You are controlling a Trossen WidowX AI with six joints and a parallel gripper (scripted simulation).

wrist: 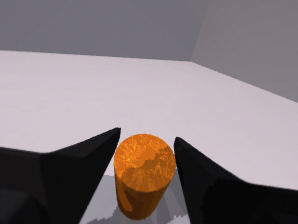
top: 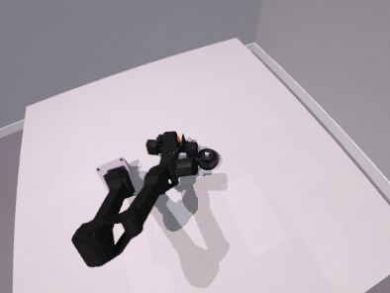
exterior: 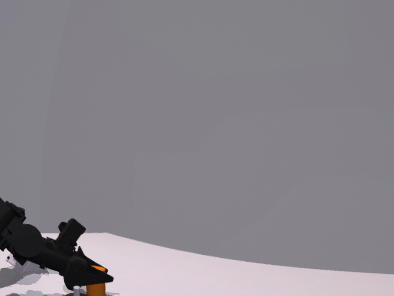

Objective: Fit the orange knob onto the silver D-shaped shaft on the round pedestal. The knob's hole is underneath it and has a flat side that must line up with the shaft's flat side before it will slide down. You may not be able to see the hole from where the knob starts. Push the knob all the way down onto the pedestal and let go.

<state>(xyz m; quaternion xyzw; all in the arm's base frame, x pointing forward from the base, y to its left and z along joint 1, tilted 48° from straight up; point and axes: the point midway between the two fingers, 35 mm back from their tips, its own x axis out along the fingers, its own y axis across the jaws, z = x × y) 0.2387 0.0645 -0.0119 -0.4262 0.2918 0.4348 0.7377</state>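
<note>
My gripper tip is now 3 cm to the left of the orange knob and 1 cm past it. From my gripper tip the other things lie so: round pedestal: 13 cm to the right, 8 cm ahead, 2 cm below.
</note>
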